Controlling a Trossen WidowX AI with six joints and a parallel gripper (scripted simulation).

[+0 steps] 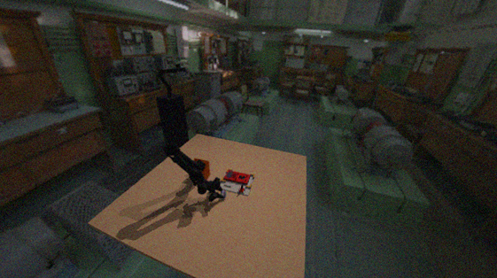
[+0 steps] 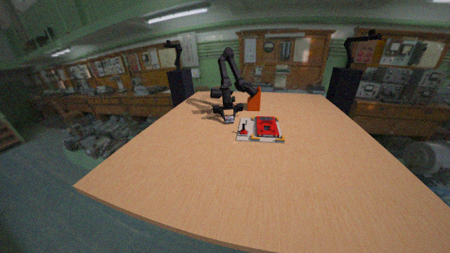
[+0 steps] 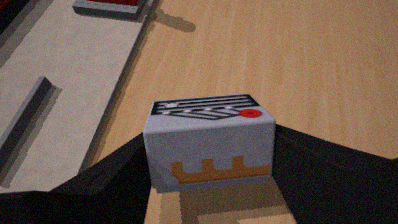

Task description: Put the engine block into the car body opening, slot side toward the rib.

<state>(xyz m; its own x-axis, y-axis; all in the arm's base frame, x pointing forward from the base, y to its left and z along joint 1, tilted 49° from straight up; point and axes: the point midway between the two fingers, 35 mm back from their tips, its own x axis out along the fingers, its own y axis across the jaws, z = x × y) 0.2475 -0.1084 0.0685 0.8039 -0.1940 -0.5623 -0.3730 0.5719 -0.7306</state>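
Now: the grey engine block right at my gripper tip.
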